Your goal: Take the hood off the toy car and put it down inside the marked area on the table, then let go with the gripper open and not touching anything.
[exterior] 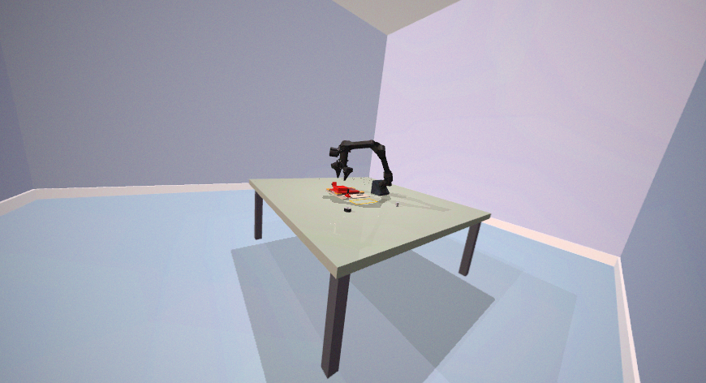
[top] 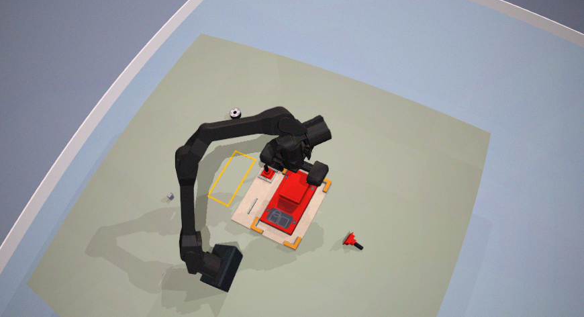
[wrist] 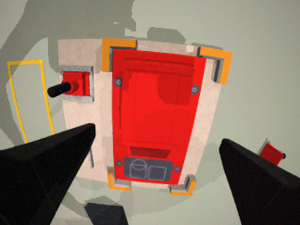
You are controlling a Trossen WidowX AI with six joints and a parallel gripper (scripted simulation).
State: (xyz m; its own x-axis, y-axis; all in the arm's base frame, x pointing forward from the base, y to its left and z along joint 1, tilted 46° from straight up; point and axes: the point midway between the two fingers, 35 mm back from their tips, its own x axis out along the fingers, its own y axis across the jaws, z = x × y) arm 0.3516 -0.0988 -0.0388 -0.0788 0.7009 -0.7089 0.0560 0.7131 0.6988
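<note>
The red hood lies 7 cm below my gripper tip. Round my gripper tip: small wheel 18 cm ahead, 33 cm to the left, 10 cm below.
</note>
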